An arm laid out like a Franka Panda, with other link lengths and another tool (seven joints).
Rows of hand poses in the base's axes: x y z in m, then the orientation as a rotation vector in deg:
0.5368 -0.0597 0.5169 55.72 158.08 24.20
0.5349 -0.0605 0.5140 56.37 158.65 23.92
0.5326 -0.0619 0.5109 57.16 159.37 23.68
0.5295 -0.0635 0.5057 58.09 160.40 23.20
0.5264 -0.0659 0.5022 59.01 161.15 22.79
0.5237 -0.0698 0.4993 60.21 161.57 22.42
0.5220 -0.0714 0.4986 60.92 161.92 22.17
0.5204 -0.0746 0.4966 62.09 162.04 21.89
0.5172 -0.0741 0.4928 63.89 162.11 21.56
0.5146 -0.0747 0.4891 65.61 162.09 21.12
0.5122 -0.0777 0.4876 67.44 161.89 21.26
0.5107 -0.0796 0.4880 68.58 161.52 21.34
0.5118 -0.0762 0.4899 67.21 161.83 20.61
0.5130 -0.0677 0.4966 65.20 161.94 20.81
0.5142 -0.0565 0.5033 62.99 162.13 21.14
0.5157 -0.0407 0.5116 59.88 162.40 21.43
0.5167 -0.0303 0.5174 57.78 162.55 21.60
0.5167 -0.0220 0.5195 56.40 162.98 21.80
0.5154 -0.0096 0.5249 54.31 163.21 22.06
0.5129 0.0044 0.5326 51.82 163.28 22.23
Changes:
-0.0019 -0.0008 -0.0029 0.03 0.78 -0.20
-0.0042 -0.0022 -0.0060 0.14 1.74 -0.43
-0.0073 -0.0038 -0.0112 0.18 3.05 -0.64
-0.0104 -0.0062 -0.0147 0.21 4.11 -0.94
-0.0131 -0.0101 -0.0176 0.26 4.98 -1.50
-0.0148 -0.0117 -0.0183 0.28 5.60 -1.79
-0.0164 -0.0149 -0.0203 0.33 6.20 -2.42
-0.0196 -0.0144 -0.0241 0.44 7.03 -3.42
-0.0222 -0.0150 -0.0278 0.46 7.77 -4.40
-0.0246 -0.0180 -0.0293 0.84 8.35 -5.46
-0.0261 -0.0199 -0.0289 1.03 8.52 -6.20
-0.0250 -0.0165 -0.0270 0.37 8.28 -5.41
-0.0238 -0.0080 -0.0203 0.16 7.50 -4.26
-0.0226 0.0032 -0.0136 0.02 6.72 -2.95
-0.0211 0.0190 -0.0053 -0.28 5.68 -1.10
-0.0201 0.0294 0.0005 -0.49 4.98 0.15
-0.0201 0.0377 0.0026 -0.50 4.81 1.10
-0.0214 0.0501 0.0080 -0.62 4.21 2.39
-0.0239 0.0641 0.0157 -0.89 3.35 3.86

